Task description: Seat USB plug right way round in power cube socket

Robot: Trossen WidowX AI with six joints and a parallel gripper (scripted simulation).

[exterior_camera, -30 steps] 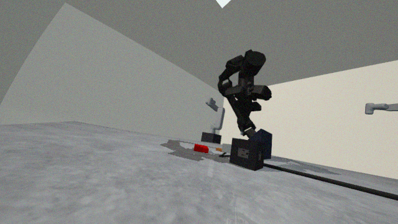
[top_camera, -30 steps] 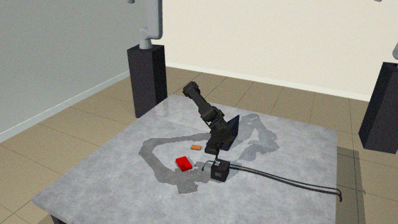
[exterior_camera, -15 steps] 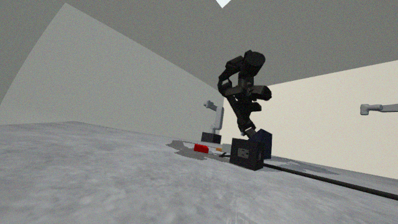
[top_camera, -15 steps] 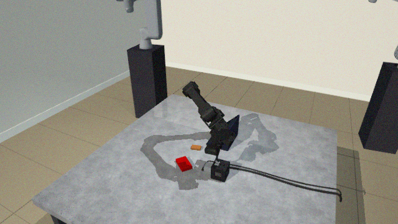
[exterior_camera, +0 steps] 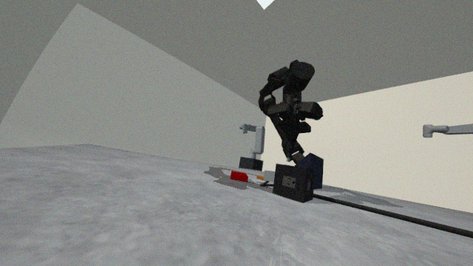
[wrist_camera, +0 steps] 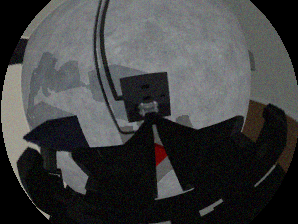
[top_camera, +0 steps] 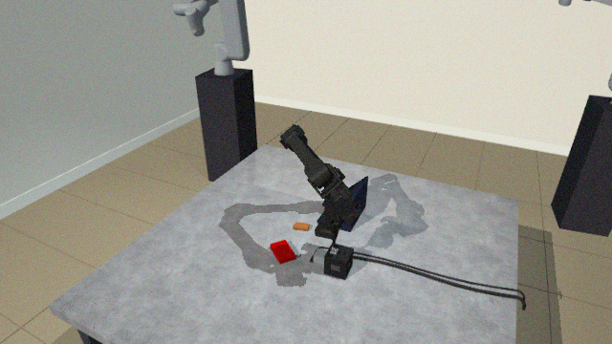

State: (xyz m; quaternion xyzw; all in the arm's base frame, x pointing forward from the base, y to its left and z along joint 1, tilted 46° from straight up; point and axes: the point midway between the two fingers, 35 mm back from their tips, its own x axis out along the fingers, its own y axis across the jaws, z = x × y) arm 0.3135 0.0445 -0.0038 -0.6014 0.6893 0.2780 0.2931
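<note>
My gripper tip is now 20 mm above the USB plug. Also, from my gripper tip: orange block (180 mm behind, 180 mm to the right, 120 mm below); then red flat block (10 mm behind, 190 mm to the right, 110 mm below).
</note>
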